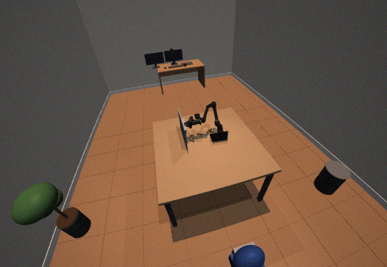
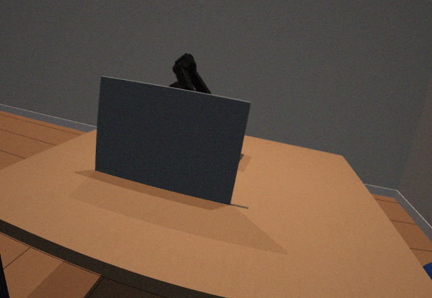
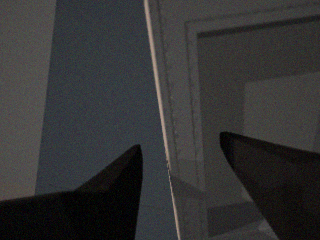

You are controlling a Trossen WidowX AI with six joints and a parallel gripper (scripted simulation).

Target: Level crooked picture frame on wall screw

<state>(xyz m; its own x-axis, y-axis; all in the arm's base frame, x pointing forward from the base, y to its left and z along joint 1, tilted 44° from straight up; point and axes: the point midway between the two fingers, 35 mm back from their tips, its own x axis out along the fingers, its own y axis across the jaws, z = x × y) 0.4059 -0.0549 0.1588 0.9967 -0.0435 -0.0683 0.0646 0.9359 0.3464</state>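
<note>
Now: gripper tip 5 cm above the picture frame and 2 cm to the left of it. Also, from my gripper tip: blue-grey wall panel 6 cm below, 1 cm to the right, 1 cm ahead.
</note>
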